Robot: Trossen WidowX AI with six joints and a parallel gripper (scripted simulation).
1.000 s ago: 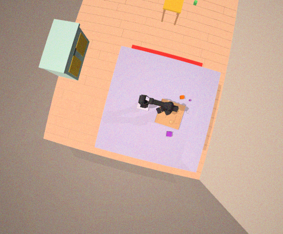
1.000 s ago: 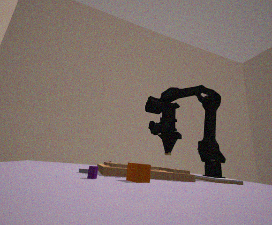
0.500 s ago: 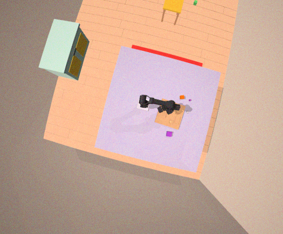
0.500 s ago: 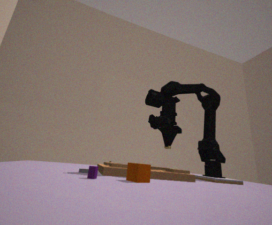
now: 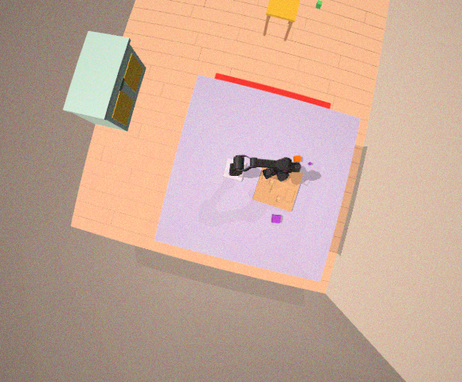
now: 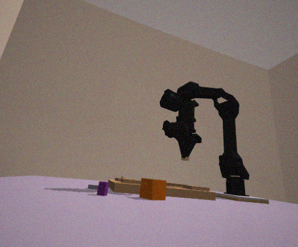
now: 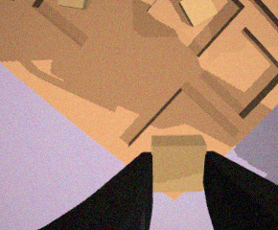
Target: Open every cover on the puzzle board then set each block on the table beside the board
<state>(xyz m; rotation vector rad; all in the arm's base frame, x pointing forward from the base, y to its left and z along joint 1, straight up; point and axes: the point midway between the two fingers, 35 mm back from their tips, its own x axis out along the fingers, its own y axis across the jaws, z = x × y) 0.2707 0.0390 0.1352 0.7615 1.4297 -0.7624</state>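
Now: the wooden puzzle board 60 mm ahead of my gripper tip, 80 mm to the right of it and 100 mm below it. The rest, counted from my gripper tip: grey flat piece (270 mm ahead, 30 mm to the right, 110 mm below); then orange block (170 mm ahead, 130 mm to the left, 100 mm below).
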